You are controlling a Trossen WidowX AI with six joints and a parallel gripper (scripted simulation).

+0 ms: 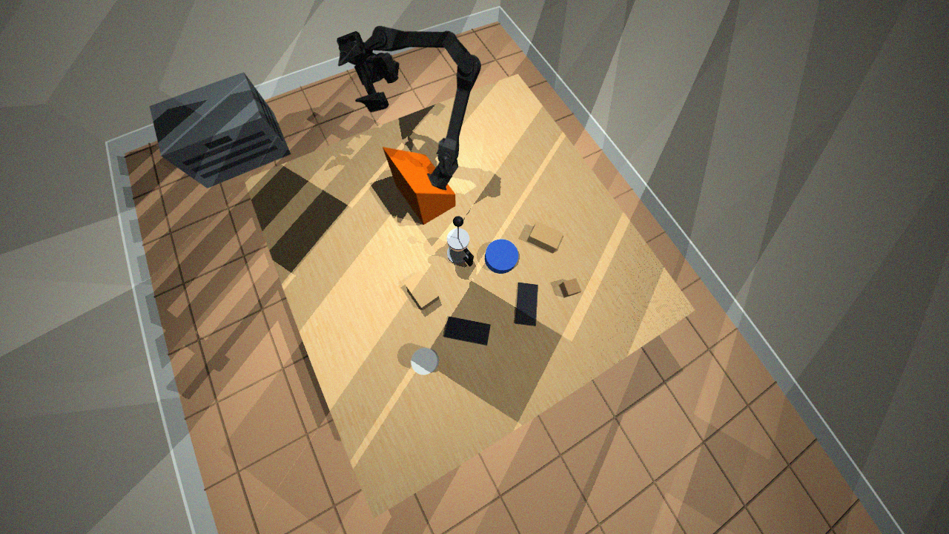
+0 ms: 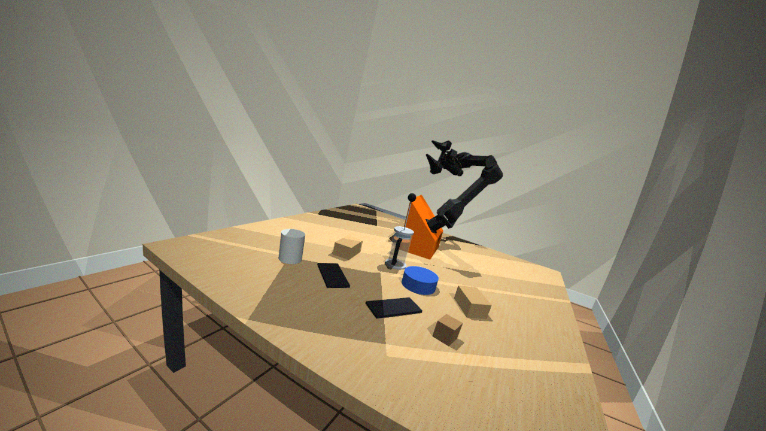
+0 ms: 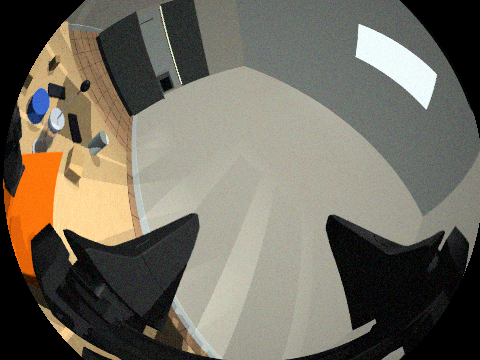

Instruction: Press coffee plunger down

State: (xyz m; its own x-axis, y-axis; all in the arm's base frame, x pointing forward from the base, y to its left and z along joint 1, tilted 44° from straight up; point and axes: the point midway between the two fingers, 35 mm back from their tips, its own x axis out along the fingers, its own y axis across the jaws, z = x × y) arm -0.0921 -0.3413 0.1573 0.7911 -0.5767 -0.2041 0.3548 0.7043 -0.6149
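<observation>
Right now my gripper tip is 39 cm short of the coffee press, 16 cm to the right of it and 33 cm above it. The rest, counted from my gripper tip: blue round dish (45 cm ahead, 30 cm to the left, 44 cm below).
</observation>
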